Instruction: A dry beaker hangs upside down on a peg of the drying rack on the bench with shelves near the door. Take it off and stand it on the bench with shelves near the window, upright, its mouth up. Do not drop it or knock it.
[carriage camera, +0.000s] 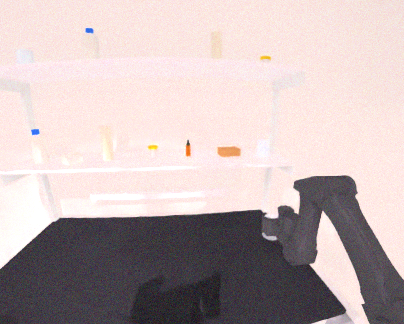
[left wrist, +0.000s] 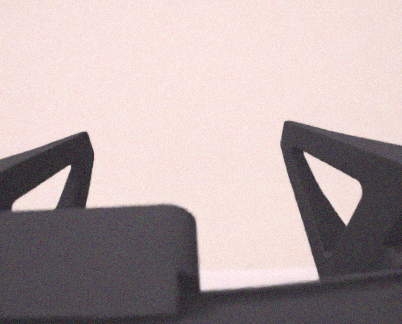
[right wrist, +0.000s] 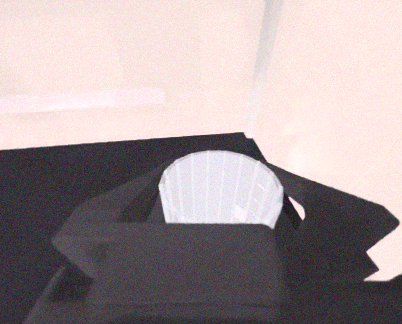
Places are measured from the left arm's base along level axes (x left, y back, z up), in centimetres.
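Pixels of known places: left gripper, fingertip midpoint: (left wrist: 187, 137); right gripper, fingertip midpoint: (carriage camera: 269, 216) (right wrist: 214, 165).
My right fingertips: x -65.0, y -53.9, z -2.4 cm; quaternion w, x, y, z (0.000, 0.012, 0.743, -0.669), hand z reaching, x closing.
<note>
For each thing: its middle in the pictures, then the offset to it from my right fingertips. "spot": a spot on its surface instead. Level surfaces: height alone.
- clear beaker at the middle of its body: (right wrist: 215, 224) (carriage camera: 271, 226) dy +3.8, dx +0.1, dz -2.5 cm
- black bench top at its surface level: dz -25.1 cm
- upper shelf at its surface level: dz +64.4 cm
- orange bottle at a spot on its surface: (carriage camera: 188, 149) spot: dy -29.2, dx +36.9, dz +24.5 cm
- brown block at a spot on its surface: (carriage camera: 229, 151) spot: dy -28.1, dx +14.3, dz +23.5 cm
- yellow-lidded jar at a spot on its surface: (carriage camera: 153, 148) spot: dy -26.0, dx +55.4, dz +25.8 cm
The clear beaker (carriage camera: 270, 237) (right wrist: 220, 187) is in my right gripper (carriage camera: 274, 227) (right wrist: 214, 165). In the right wrist view its pale ribbed wall shows between the two fingers; its lower part is hidden by the gripper body. In the carriage view a small pale piece of it shows at the gripper's end, so I cannot tell which way its mouth faces. The gripper is over the right side of the black bench top (carriage camera: 165, 245) (right wrist: 45, 185); the height is hard to judge. My left gripper (left wrist: 187, 137) is open and empty, facing a pale wall. The drying rack does not show clearly.
A lower shelf (carriage camera: 150, 169) and an upper shelf (carriage camera: 150, 69) stand behind the bench top. The lower one bears an orange bottle (carriage camera: 188, 149), a brown block (carriage camera: 229, 151) and a yellow-lidded jar (carriage camera: 153, 148). A pale post (carriage camera: 274, 115) (right wrist: 259, 75) stands at the back right.
</note>
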